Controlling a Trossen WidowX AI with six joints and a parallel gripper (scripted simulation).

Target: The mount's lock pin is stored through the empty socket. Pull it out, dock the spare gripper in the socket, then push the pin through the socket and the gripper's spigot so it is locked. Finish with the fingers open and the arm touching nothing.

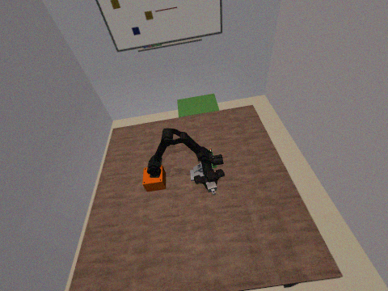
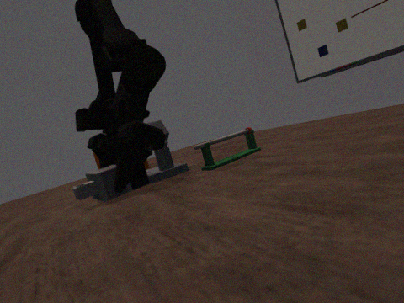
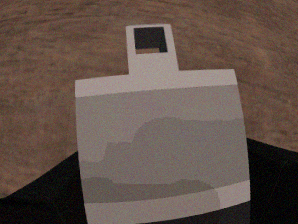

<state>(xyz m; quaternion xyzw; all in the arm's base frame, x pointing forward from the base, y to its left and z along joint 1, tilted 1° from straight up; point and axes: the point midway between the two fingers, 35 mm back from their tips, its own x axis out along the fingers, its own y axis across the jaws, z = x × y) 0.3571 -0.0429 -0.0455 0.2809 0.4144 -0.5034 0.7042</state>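
My gripper tip is 8 cm past the grey mount, 11 cm to the right of it and 4 cm below it. Also, from my gripper tip: green rack 23 cm to the left, 1 cm above; then spare gripper 2 cm above.
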